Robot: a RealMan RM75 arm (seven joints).
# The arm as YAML. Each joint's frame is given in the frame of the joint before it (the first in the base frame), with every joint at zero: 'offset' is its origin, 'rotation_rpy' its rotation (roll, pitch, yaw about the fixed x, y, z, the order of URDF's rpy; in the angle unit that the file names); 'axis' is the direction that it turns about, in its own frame. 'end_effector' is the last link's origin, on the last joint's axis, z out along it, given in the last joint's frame.
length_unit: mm
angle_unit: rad
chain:
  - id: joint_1
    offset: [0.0, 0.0, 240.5]
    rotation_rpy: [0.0, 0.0, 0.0]
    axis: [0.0, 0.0, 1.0]
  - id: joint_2
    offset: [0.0, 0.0, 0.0]
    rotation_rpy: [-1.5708, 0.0, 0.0]
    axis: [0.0, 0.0, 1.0]
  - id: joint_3
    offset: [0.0, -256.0, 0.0]
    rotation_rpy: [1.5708, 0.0, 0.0]
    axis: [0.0, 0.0, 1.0]
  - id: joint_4
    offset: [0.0, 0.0, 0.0]
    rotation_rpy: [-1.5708, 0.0, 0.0]
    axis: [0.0, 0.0, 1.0]
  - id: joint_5
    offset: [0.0, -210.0, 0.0]
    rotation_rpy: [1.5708, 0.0, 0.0]
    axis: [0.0, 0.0, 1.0]
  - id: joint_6
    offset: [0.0, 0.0, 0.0]
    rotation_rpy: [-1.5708, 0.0, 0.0]
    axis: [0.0, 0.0, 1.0]
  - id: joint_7
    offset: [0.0, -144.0, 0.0]
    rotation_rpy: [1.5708, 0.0, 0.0]
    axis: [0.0, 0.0, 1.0]
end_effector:
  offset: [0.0, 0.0, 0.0]
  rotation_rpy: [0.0, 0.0, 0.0]
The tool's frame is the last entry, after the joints.
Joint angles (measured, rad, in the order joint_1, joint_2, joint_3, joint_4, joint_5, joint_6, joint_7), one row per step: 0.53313, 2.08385, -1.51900, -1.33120, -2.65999, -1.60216, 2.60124; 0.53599, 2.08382, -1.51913, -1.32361, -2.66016, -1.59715, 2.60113; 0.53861, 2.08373, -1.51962, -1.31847, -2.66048, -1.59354, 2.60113; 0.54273, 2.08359, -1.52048, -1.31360, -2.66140, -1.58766, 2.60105; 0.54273, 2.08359, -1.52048, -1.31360, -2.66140, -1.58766, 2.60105; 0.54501, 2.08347, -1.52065, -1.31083, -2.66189, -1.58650, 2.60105; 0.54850, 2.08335, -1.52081, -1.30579, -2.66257, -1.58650, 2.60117; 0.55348, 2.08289, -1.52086, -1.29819, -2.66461, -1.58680, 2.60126; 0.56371, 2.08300, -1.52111, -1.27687, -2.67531, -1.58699, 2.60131; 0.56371, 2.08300, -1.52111, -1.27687, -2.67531, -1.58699, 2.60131; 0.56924, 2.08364, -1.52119, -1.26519, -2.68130, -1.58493, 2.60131; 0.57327, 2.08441, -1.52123, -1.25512, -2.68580, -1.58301, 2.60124; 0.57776, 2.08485, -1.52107, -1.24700, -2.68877, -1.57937, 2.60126
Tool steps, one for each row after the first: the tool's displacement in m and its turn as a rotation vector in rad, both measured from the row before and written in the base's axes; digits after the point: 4 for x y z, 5 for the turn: 0.0005, 0.0007, -0.0008, 0.00046, -0.00039, -0.00084; 0.0001, 0.0006, -0.0005, 0.00032, -0.00064, 0.00038; -0.0004, 0.0013, -0.0005, 0.00211, -0.00073, 0.00366; 0.0000, 0.0000, 0.0000, 0.00000, 0.00000, 0.00000; -0.0001, 0.0004, -0.0002, -0.00024, -0.00090, 0.00063; 0.0000, 0.0004, -0.0004, -0.00203, -0.00188, -0.00086; 0.0003, 0.0006, -0.0004, -0.00277, -0.00406, -0.00167; 0.0024, 0.0008, -0.0011, -0.00676, -0.01492, -0.00734; 0.0000, 0.0000, 0.0000, 0.00000, 0.00000, 0.00000; 0.0011, 0.0006, -0.0008, -0.00229, -0.00722, -0.00282; 0.0011, 0.0003, -0.0008, -0.00221, -0.00539, -0.00307; 0.0004, 0.0008, -0.0006, -0.00008, -0.00320, -0.00025
